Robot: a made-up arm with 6 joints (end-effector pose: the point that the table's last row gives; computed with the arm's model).
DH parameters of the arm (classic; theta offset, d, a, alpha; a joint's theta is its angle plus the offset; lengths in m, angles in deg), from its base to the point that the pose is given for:
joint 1: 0 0.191 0 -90
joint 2: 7.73 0 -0.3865 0
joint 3: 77.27 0 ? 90
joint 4: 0 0.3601 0 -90
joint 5: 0 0 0 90
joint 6: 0 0.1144 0 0
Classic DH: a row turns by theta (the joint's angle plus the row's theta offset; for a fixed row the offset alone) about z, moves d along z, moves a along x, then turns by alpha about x.
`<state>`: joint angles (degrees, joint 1 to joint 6).
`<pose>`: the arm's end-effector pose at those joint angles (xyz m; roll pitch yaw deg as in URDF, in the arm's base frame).
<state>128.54 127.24 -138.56 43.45 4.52 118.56</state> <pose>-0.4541 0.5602 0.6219 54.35 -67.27 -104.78</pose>
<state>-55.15 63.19 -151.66 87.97 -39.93 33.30</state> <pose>-0.1675 0.1122 1.0012 -27.82 -30.24 75.04</pose>
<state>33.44 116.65 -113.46 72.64 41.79 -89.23</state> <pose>0.5133 0.4261 0.5331 -127.23 73.17 -52.34</pose>
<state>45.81 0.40 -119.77 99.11 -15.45 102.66</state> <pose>-0.4457 -0.5017 0.6187 -0.58 34.97 -107.89</pose>
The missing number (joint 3, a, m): -0.0318
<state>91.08 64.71 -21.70 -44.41 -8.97 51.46</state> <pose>-0.0178 0.2833 0.3032 162.27 56.87 -102.47</pose>
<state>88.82 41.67 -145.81 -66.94 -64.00 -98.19</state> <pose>-0.1039 -0.4521 0.8484 70.70 25.31 -69.75</pose>
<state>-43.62 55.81 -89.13 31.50 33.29 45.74</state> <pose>0.1666 -0.1134 0.8025 80.77 19.52 60.14</pose>
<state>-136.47 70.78 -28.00 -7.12 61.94 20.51</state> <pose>-0.1596 -0.1344 0.2621 -171.19 -7.27 26.35</pose>
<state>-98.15 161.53 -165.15 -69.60 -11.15 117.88</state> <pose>-0.0987 -0.8353 0.3729 73.17 42.42 -8.99</pose>
